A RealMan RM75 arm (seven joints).
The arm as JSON. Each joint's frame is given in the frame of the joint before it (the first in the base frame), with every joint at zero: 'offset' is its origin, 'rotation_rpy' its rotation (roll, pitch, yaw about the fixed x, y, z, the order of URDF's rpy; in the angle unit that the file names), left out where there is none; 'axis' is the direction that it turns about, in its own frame. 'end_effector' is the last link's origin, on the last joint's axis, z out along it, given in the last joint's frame.
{
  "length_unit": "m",
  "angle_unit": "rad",
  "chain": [
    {
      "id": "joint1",
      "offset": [
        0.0,
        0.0,
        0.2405
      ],
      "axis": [
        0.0,
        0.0,
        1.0
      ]
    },
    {
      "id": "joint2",
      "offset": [
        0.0,
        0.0,
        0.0
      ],
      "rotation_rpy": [
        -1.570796,
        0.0,
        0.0
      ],
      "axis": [
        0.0,
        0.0,
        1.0
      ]
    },
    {
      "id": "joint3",
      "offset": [
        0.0,
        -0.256,
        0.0
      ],
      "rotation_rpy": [
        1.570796,
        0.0,
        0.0
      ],
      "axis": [
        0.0,
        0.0,
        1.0
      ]
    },
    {
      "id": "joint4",
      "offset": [
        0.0,
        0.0,
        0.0
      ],
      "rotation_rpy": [
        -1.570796,
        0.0,
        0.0
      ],
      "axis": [
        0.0,
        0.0,
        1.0
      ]
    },
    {
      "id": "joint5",
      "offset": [
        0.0,
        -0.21,
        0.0
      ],
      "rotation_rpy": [
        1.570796,
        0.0,
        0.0
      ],
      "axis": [
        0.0,
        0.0,
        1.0
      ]
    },
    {
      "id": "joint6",
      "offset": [
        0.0,
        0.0,
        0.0
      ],
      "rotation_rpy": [
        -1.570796,
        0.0,
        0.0
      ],
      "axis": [
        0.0,
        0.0,
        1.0
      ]
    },
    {
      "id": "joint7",
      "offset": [
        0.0,
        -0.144,
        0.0
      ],
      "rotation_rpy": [
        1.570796,
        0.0,
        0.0
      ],
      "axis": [
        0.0,
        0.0,
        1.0
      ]
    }
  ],
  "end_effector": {
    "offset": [
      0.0,
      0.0,
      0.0
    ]
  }
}
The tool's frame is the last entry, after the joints.
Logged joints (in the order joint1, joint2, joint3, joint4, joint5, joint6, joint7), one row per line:
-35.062, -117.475, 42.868, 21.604, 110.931, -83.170, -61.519
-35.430, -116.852, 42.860, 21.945, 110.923, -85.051, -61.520
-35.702, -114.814, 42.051, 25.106, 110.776, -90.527, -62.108
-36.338, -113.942, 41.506, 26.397, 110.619, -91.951, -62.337
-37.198, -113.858, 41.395, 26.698, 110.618, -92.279, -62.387
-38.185, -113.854, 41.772, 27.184, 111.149, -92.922, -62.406
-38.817, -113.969, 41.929, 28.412, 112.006, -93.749, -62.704
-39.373, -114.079, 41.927, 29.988, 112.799, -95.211, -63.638
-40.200, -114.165, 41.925, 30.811, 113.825, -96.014, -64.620
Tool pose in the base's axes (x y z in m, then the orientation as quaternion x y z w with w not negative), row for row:
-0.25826, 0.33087, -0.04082, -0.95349, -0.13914, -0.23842, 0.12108
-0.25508, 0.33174, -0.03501, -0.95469, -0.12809, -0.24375, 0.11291
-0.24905, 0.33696, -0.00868, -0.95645, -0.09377, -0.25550, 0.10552
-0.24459, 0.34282, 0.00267, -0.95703, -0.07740, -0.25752, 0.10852
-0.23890, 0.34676, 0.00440, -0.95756, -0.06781, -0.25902, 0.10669
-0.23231, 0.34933, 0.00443, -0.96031, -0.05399, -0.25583, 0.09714
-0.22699, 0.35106, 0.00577, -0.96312, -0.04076, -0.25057, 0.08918
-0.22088, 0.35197, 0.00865, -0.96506, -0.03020, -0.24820, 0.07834
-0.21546, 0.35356, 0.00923, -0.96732, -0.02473, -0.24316, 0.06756
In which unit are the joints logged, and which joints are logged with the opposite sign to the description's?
The joints are logged in degrees. Opposite sign: joint6.
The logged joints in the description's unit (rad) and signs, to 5 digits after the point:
-0.61195, -2.05033, 0.74819, 0.37706, 1.93611, 1.45159, -1.07371
-0.61837, -2.03945, 0.74805, 0.38301, 1.93597, 1.48442, -1.07373
-0.62312, -2.00388, 0.73393, 0.43818, 1.93341, 1.57999, -1.08399
-0.63422, -1.98866, 0.72442, 0.46071, 1.93067, 1.60485, -1.08799
-0.64923, -1.98720, 0.72248, 0.46597, 1.93065, 1.61057, -1.08886
-0.66645, -1.98713, 0.72906, 0.47445, 1.93992, 1.62179, -1.08919
-0.67748, -1.98913, 0.73180, 0.49588, 1.95487, 1.63623, -1.09439
-0.68719, -1.99105, 0.73176, 0.52339, 1.96871, 1.66175, -1.11069
-0.70162, -1.99256, 0.73173, 0.53775, 1.98662, 1.67576, -1.12783

